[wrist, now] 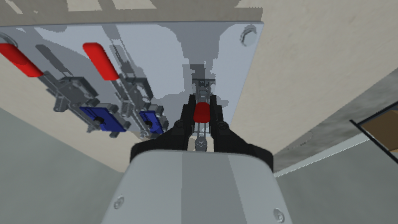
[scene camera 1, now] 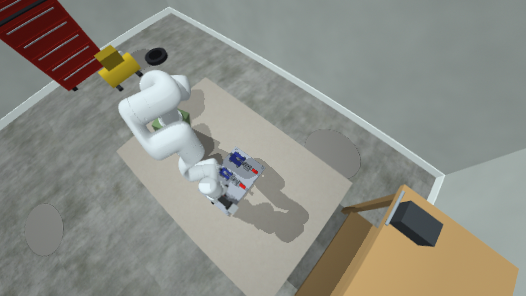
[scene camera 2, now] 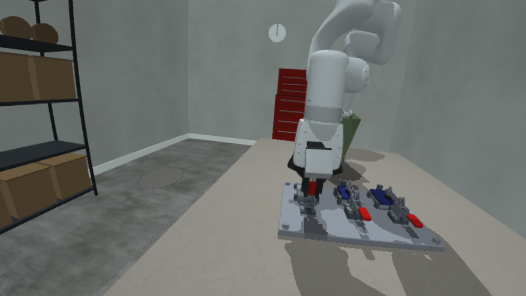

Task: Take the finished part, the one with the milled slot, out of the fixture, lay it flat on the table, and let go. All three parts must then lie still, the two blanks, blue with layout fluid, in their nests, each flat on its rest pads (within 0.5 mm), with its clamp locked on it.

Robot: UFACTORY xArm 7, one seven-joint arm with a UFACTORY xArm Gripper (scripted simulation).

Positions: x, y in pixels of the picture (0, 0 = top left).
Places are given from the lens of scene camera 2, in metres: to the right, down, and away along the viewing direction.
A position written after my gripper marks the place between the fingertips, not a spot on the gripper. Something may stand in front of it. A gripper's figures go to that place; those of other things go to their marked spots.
my gripper (scene camera 2: 310, 195): 0.11, 0.11, 0.46
grey fixture plate (scene camera 2: 330, 223): 0.15, 0.17, 0.43
